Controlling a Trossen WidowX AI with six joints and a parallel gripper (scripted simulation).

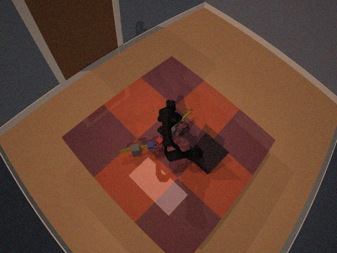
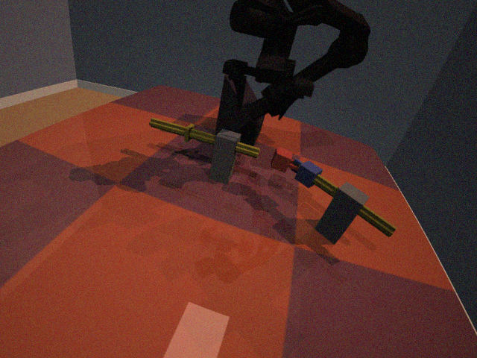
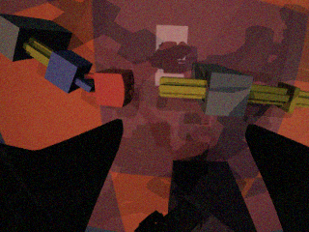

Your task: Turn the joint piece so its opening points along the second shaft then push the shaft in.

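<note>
Right now the red square joint piece is 9 cm below my gripper tip, 8 cm to the left of it and 2 cm ahead of it.
</note>
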